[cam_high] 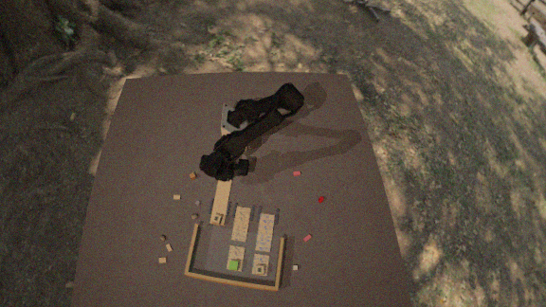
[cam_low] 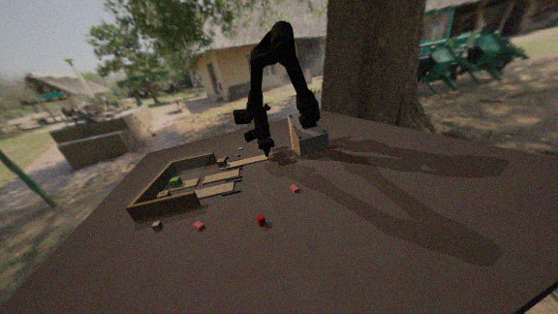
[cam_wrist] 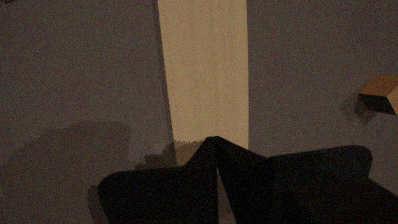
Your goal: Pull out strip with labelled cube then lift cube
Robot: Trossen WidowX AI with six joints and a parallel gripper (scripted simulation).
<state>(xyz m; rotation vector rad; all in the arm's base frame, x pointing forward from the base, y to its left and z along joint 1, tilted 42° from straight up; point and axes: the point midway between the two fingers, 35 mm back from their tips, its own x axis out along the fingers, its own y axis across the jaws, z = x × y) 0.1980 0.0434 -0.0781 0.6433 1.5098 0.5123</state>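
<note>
Now: gripper tip 90 mm short of the strip and 10 mm to the left of it. Also, from my gripper tip: grey peg (130 mm ahead, 100 mm to the right).
</note>
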